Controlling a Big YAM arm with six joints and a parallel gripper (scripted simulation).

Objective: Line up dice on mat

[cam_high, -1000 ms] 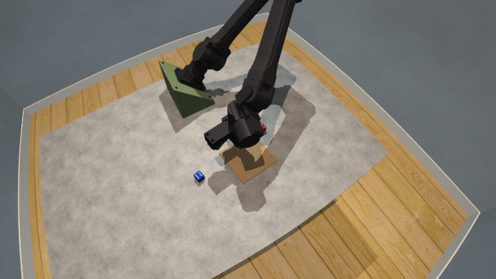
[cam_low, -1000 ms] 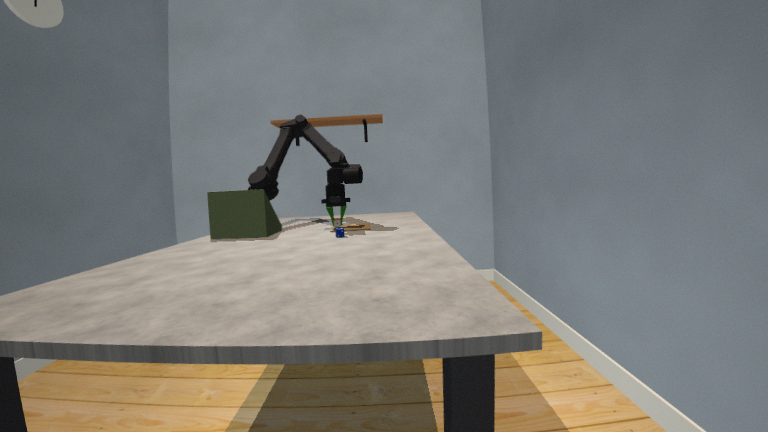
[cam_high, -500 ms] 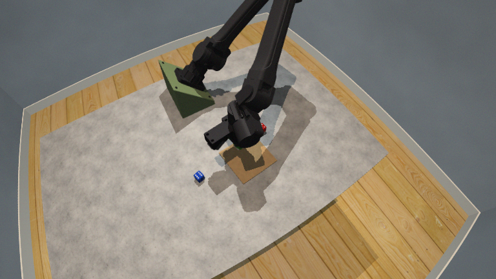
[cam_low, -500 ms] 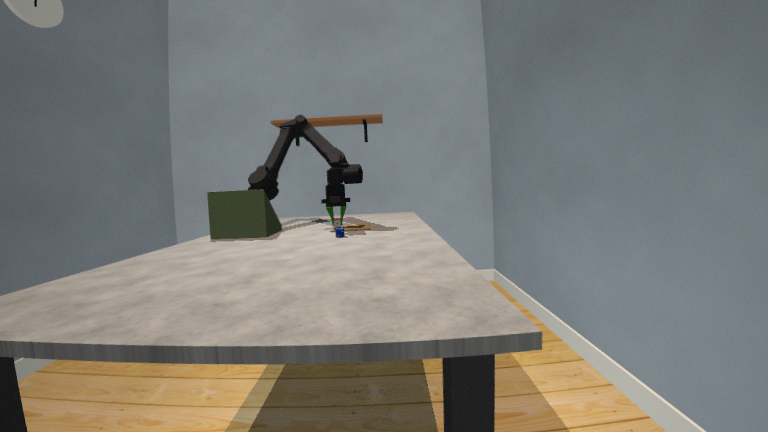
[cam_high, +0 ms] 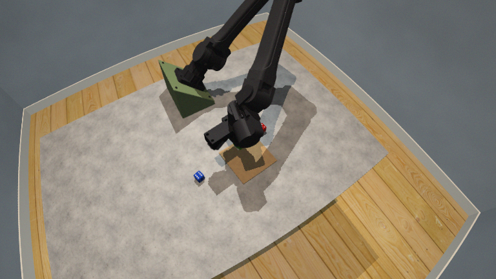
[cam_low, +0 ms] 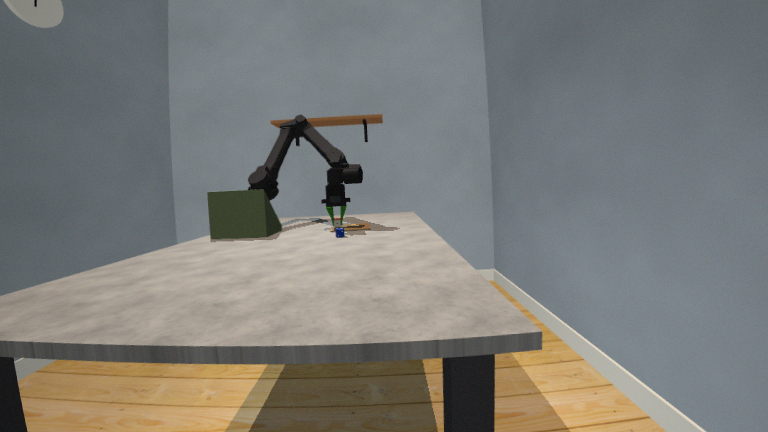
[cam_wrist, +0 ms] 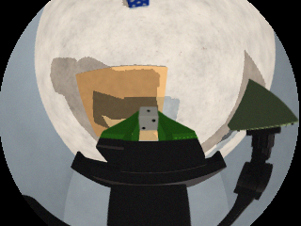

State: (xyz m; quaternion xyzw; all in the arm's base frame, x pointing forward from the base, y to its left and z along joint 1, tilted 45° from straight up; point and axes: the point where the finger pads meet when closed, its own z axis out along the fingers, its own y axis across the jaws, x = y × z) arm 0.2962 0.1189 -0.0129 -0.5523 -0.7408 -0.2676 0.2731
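Right now the white die is right at my hand. The rest, counted from my hand: red die 10 cm to the left, 3 cm behind, 1 cm below; tan mat 5 cm ahead, 2 cm below, 1 cm to the left; blue die 16 cm to the right, 5 cm ahead, 1 cm below.
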